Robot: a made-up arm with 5 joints.
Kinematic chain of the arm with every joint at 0, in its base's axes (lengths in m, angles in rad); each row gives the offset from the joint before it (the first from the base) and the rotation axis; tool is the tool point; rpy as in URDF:
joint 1: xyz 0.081 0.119 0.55 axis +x
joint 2: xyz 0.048 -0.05 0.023 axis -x
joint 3: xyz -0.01 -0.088 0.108 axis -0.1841 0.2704 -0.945
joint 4: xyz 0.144 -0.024 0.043 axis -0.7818 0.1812 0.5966
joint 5: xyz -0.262 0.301 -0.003 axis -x
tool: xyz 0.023 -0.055 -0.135 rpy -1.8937 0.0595 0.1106
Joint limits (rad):
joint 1: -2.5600..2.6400
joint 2: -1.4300..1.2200
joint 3: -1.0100..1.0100
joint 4: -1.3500..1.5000
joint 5: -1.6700..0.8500
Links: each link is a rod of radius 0.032 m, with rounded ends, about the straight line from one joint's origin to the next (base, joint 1, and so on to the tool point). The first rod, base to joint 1, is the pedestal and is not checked.
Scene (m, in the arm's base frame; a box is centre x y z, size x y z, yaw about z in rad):
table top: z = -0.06
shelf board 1: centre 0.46 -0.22 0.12 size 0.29 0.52 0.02 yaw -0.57
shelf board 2: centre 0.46 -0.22 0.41 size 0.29 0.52 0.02 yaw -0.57
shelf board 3: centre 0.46 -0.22 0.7 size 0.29 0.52 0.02 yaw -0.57
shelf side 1: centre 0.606 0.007 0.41 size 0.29 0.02 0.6 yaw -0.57
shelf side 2: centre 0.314 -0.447 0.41 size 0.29 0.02 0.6 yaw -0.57
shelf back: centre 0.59 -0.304 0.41 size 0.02 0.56 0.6 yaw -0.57
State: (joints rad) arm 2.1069 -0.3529 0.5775 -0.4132 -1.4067
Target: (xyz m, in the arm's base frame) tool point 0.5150 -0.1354 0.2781
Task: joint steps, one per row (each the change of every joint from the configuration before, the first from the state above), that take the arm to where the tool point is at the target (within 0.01 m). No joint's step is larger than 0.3 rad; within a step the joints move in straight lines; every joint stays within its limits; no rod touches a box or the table.
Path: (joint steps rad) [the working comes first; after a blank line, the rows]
Joints at the target: 2.2799 -0.5535 0.6550 -0.8576 -1.5462
Straight joint move there: touches shelf board 2.

1: 0.1637 -0.0900 0.0648 0.2250 0.2296
2: 0.1636 -0.0900 0.0649 0.2250 0.2295
3: 0.0686 -0.2974 -0.0534 -0.0941 0.0498
4: 0.0686 -0.2975 -0.0534 -0.0942 0.0497
5: 0.0686 -0.2974 -0.0534 -0.0942 0.0498
6: -0.1200 0.2905 0.0360 -0.2039 -0.2493
7: -0.1200 0.2906 0.0360 -0.2040 -0.2493
8: -0.1201 0.2906 0.0360 -0.2040 -0.2493

